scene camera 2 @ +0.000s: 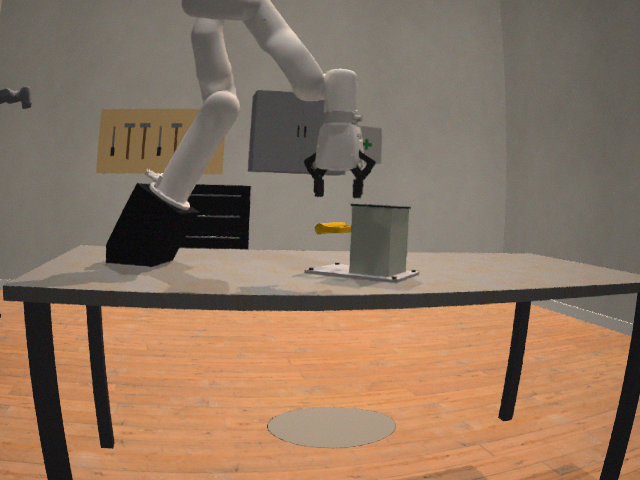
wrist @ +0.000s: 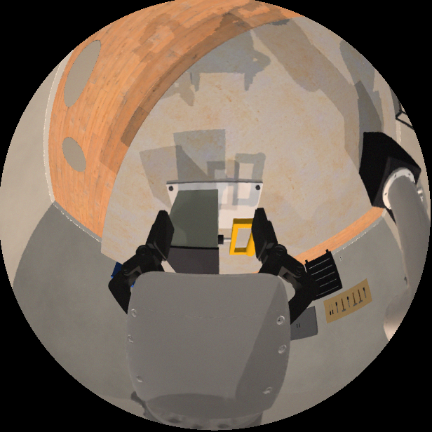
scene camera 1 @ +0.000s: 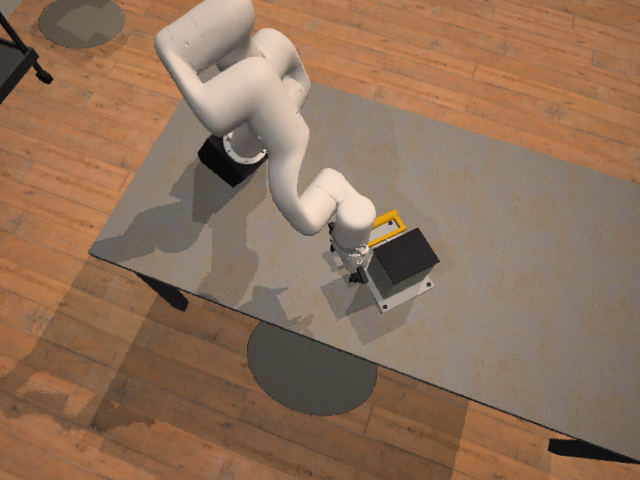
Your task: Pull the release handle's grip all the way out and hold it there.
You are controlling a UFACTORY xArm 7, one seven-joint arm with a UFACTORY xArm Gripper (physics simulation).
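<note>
The release handle's yellow loop grip (scene camera 1: 387, 237) (scene camera 2: 333, 227) (wrist: 234, 240) sticks out level from the side of a grey-green box with a black top (scene camera 1: 405, 255) (scene camera 2: 378, 240) (wrist: 195, 220). A short thin rod (wrist: 227, 239) shows between them in the wrist view. The box stands on a white base plate (scene camera 1: 408, 297) (scene camera 2: 330, 269) (wrist: 225, 200) with dark bolts. My gripper (scene camera 1: 343, 263) (scene camera 2: 338, 195) (wrist: 210, 218) is open and empty, fingers pointing down. In the second scene view its tips are above the height of the box top. In the wrist view the right finger hides the grip's outer edge.
The box and plate stand on a grey table (scene camera 1: 516, 289) (scene camera 2: 465, 268) (wrist: 300, 125). The arm's black base (scene camera 1: 222, 160) (scene camera 2: 144, 227) (wrist: 375, 160) stands at the table's other end. A wall cabinet (scene camera 2: 279, 134) and a tool board (scene camera 2: 108, 139) hang behind.
</note>
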